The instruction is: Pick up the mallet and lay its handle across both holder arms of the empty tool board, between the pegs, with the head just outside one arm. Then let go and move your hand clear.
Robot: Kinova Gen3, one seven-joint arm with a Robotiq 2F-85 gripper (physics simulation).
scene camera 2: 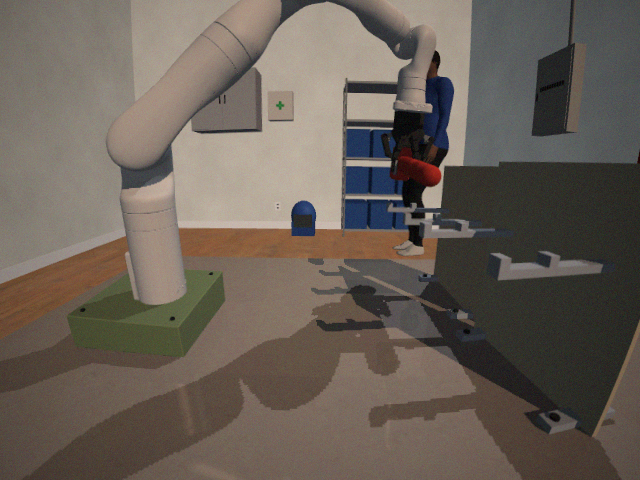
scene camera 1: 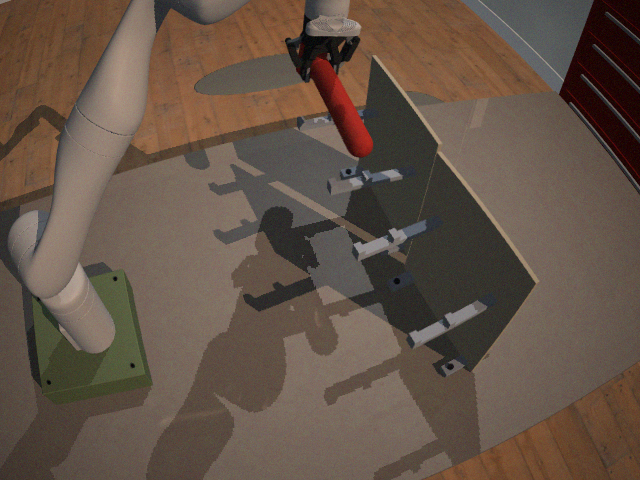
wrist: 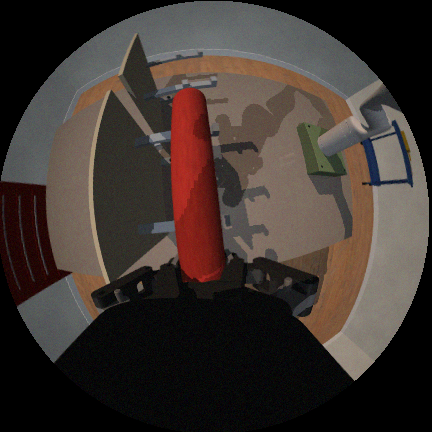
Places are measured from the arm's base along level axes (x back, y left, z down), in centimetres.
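Where they show: gripper, fingertip midpoint: [scene camera 2: 404,175] [scene camera 1: 318,78] [wrist: 203,259]; arm's base, origin of the base link: [scene camera 2: 163,292] [scene camera 1: 93,330] [wrist: 324,145].
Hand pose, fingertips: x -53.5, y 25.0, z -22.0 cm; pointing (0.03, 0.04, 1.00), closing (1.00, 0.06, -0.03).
Each offset is from my fingertips to the centre of the thing. "spot": to the spot under its first point.
A red mallet @(dx +0.2, dy -7.5, dz -1.8 cm) [scene camera 1: 341,108] [scene camera 2: 421,171] [wrist: 196,185] hangs in the air; its long rounded red body slants down away from the hand in scene camera 1. My gripper [scene camera 1: 321,67] [scene camera 2: 405,152] [wrist: 203,259] is shut on it near one end, above the far tool board's arms. The fingers partly hide that end, so I cannot clearly tell head from handle. The far board @(dx -5.8, dy -11.8, dz +13.0 cm) [scene camera 1: 395,121] [scene camera 2: 467,191] [wrist: 130,190] has two bare arms. The near board @(dx -4.6, dy -41.1, dz +12.6 cm) [scene camera 1: 475,268] [scene camera 2: 558,217] [wrist: 137,65] also has two bare grey arms with pegs, one @(spot: dx +4.7, dy -33.6, dz +7.4 cm) [scene camera 1: 369,248] inner and one [scene camera 1: 429,330] [scene camera 2: 522,271] outer.
The boards stand upright side by side, their arms jutting toward the robot's side. Bolted feet @(spot: dx -6.8, dy -51.2, dz +27.3 cm) [scene camera 1: 449,366] [scene camera 2: 557,421] hold them. The green base block [scene camera 1: 93,351] [scene camera 2: 129,330] [wrist: 315,155] carries the arm. A person [scene camera 2: 442,108] stands in the background. A red drawer cabinet [scene camera 1: 610,77] [wrist: 25,225] stands beyond the boards.
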